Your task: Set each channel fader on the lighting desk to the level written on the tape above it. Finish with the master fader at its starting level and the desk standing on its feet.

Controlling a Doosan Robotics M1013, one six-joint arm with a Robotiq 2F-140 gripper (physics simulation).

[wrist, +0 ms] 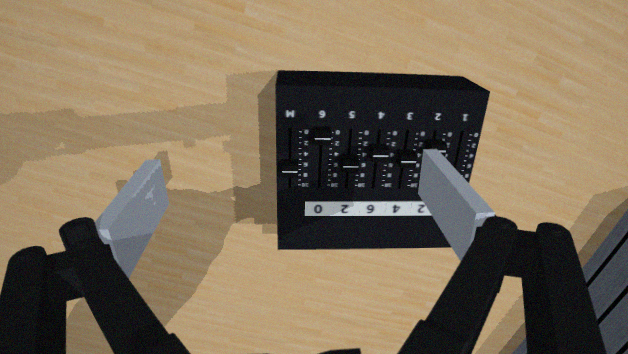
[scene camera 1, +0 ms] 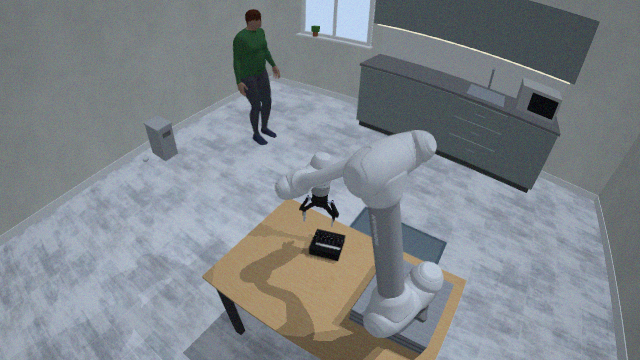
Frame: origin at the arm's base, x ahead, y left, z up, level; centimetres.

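Where they show: gripper, between the fingertips: (wrist: 293, 177) (scene camera 1: 318, 222).
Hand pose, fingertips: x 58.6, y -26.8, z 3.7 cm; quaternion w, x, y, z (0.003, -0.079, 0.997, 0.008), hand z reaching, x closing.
Note:
Each offset is from my fingertips to the top centre of the thing. "*": to the spot under its first point. Level surfaces: height alone.
The black lighting desk @(dy +3.5, dx -7.2, dz -7.1 cm) (scene camera 1: 325, 254) (wrist: 350, 235) sits flat on the table, upside down in the wrist view. Its white tape @(* dy +6.9, dx -4.1, dz -8.5 cm) (wrist: 332, 209) shows 0, 2, 6, 4, 2 from the fader 6 end; the rest is hidden. Fader 6 @(dy +0.3, dx -2.2, dz -7.1 cm) (wrist: 322, 135) is near 0, fader 5 @(dy +2.3, dx -4.6, dz -7.1 cm) (wrist: 350, 163) near 6, fader 4 @(dy +1.1, dx -6.7, dz -7.1 cm) (wrist: 380, 153) near 4, fader 3 @(dy +1.3, dx -8.9, dz -7.1 cm) (wrist: 408, 159) near 5. Fader 2 @(dy +0.2, dx -11.0, dz -7.1 cm) (wrist: 436, 145) is partly covered and fader 1 hidden by a finger. The master fader @(dy +3.2, dx -0.1, dz -7.1 cm) (wrist: 289, 169) is near 7. My gripper (scene camera 1: 319, 221) (wrist: 293, 177) is wide open and empty above the desk.
The wooden table @(dz -14.0 cm) (scene camera 1: 280, 260) (wrist: 150, 40) carries the arm's grey base plate (scene camera 1: 440, 305). A blue-grey panel (scene camera 1: 422, 242) lies beyond the table edge. A person in green (scene camera 1: 252, 55) stands on the floor behind, left of the kitchen counter (scene camera 1: 400, 100).

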